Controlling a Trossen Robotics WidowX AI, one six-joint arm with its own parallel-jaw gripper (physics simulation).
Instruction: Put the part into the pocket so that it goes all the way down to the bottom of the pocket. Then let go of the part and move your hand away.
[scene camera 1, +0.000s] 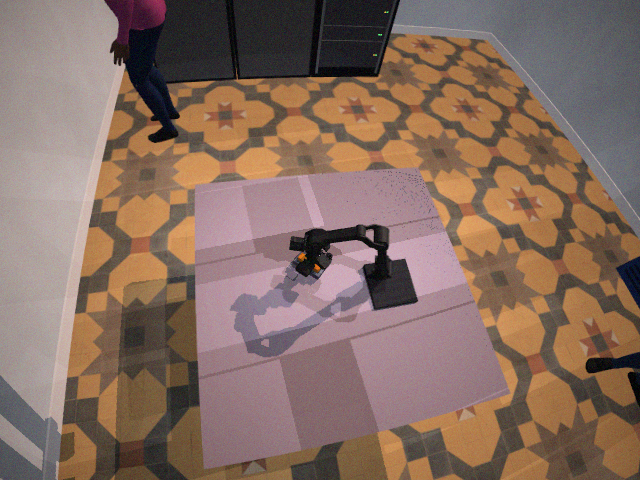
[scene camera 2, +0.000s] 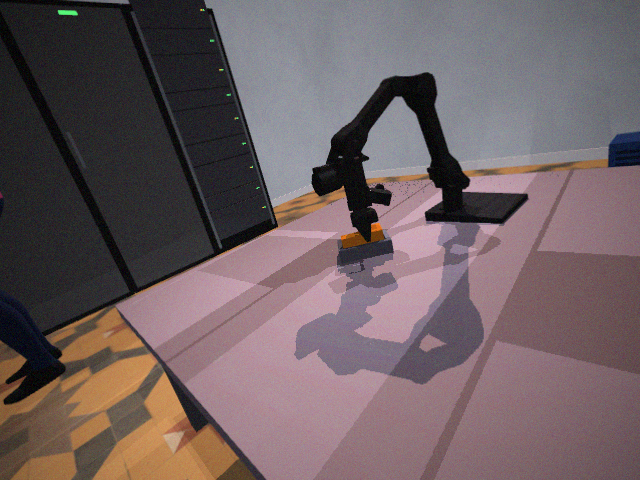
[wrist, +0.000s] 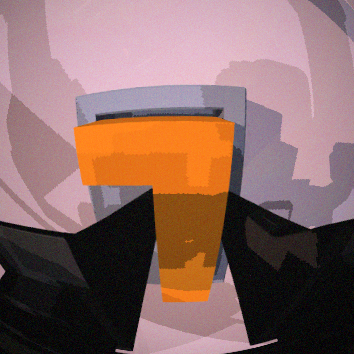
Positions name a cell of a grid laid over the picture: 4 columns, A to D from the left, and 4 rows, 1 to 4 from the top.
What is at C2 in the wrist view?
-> A grey pocket block.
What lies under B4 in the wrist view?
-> The gripper.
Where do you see the gripper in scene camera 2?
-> C2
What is the gripper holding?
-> An orange L-shaped block.
